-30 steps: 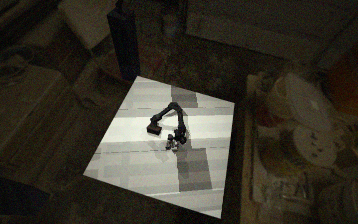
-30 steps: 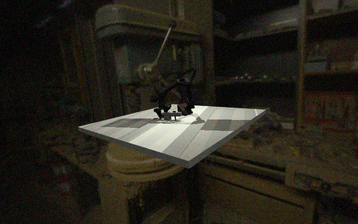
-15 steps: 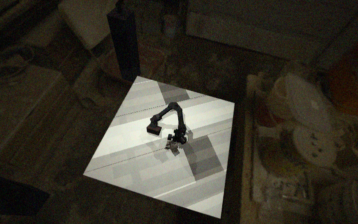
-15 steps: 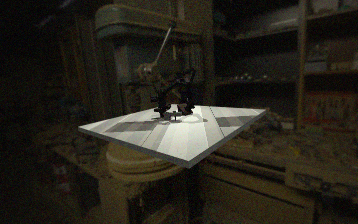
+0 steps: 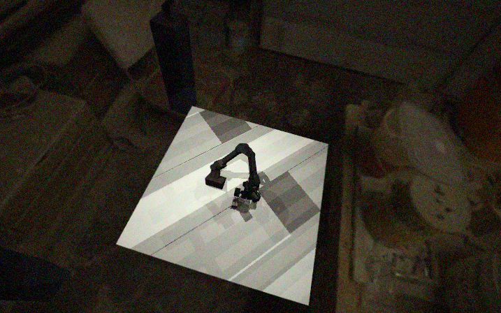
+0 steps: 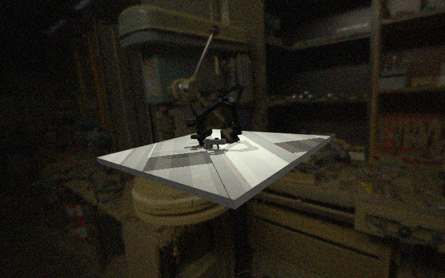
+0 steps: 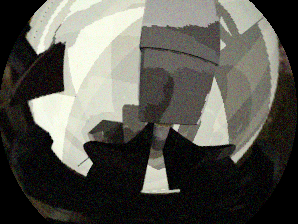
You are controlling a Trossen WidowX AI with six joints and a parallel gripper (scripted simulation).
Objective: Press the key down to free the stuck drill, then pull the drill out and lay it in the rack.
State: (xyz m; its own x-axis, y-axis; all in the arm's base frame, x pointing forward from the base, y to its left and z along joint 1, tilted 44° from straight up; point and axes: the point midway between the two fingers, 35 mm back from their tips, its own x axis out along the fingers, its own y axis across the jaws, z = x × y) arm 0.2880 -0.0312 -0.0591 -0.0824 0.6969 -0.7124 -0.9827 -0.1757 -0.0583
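Right now my gripper tip is 10 mm past the yellowish drill, 50 mm to the right of it and 40 mm below it. The rest, counted from my gripper tip: dark grey housing block 20 mm behind, 120 mm to the left, 30 mm above.
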